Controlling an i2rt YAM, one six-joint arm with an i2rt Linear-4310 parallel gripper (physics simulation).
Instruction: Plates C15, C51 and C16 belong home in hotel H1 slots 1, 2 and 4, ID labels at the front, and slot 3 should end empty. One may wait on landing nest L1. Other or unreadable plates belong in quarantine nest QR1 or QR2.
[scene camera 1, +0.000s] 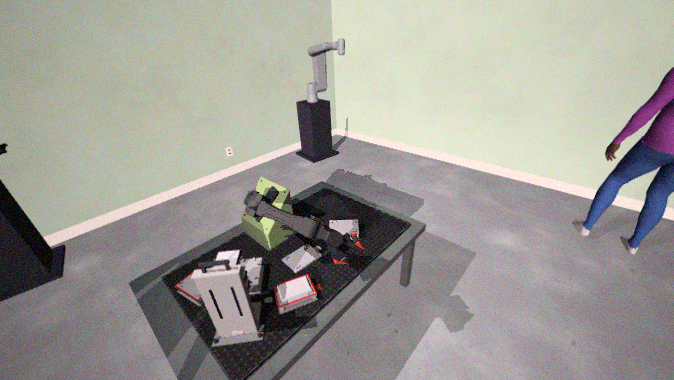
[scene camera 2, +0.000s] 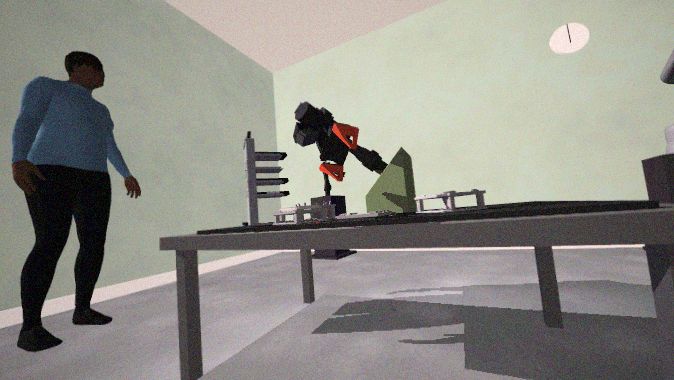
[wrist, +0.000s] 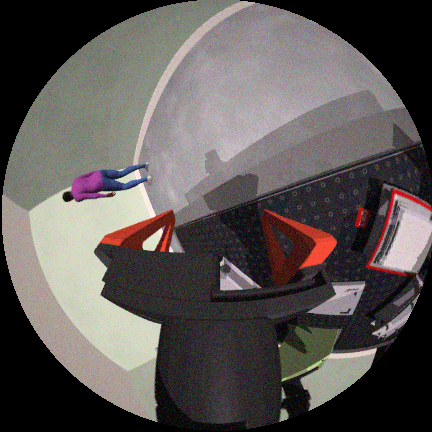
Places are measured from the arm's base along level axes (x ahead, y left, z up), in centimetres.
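Pixels of known places: gripper, fingertip midpoint: (scene camera 1: 356, 256) (scene camera 2: 346, 165) (wrist: 217, 214); arm's base at its link origin: (scene camera 2: 389, 173) (wrist: 289, 379).
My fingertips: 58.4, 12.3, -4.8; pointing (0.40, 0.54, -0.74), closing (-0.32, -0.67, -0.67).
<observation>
Ahead of a thing's pixels: the offset from my fingertips to its top centre, as dx, dy, dz. "pt": to the spot under its first point. Level surfaces: height alone.
Hotel H1 (scene camera 1: 225, 302) (scene camera 2: 251, 182) stands upright at one end of the table; scene camera 2 shows its stacked shelves, but which slots hold plates is unclear. A white plate @(-10.3, -26.4, -8.1) (scene camera 1: 298, 289) (wrist: 407, 241) lies in a red-rimmed nest @(-10.3, -26.4, -9.0) (scene camera 1: 296, 306) (wrist: 381, 230). Another red-rimmed nest @(-42.2, -57.1, -9.0) (scene camera 1: 186, 288) is partly hidden behind the hotel. A pale flat piece @(pt -26.6, -13.6, -12.4) (scene camera 1: 299, 259) (wrist: 342, 299) lies mid-table, and a pale raised stand (scene camera 1: 345, 225) (scene camera 2: 450, 200) stands farther along. No IDs or nest labels are readable. My gripper (scene camera 1: 351, 254) (scene camera 2: 341, 155) (wrist: 217, 214) is open and empty, high above the table.
The green wedge-shaped mount (scene camera 1: 267, 227) (scene camera 2: 395, 187) stands at the table's side behind the arm. A dark perforated mat @(dz -13.6) (scene camera 1: 385, 220) covers much of the table (scene camera 2: 350, 235). One person (scene camera 1: 645, 145) (wrist: 87, 186) and another person (scene camera 2: 70, 130) stand away from the table.
</observation>
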